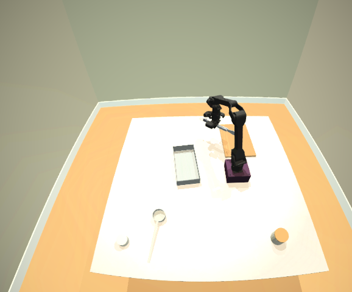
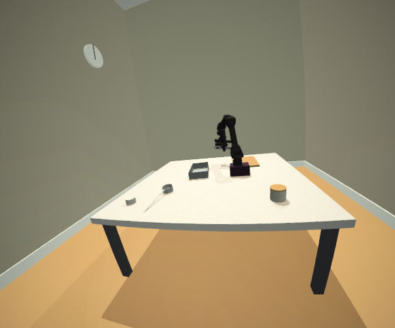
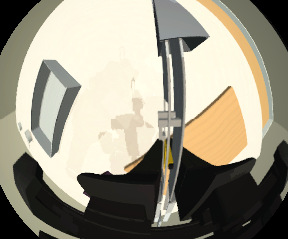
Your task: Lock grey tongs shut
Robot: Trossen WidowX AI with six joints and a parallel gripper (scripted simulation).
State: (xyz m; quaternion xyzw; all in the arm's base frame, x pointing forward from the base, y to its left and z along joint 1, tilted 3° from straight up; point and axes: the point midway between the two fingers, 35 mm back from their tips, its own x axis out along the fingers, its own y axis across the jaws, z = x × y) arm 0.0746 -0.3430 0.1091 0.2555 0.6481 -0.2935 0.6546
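Right now my gripper tip is 190 mm past the wooden board, 20 mm to the right of it and 120 mm above it. Also, from my gripper tip: white dish (670 mm ahead, 710 mm to the left, 110 mm below); cork-lidded jar (200 mm behind, 820 mm to the left, 90 mm below); grey roasting tin (250 mm ahead, 220 mm to the left, 100 mm below).
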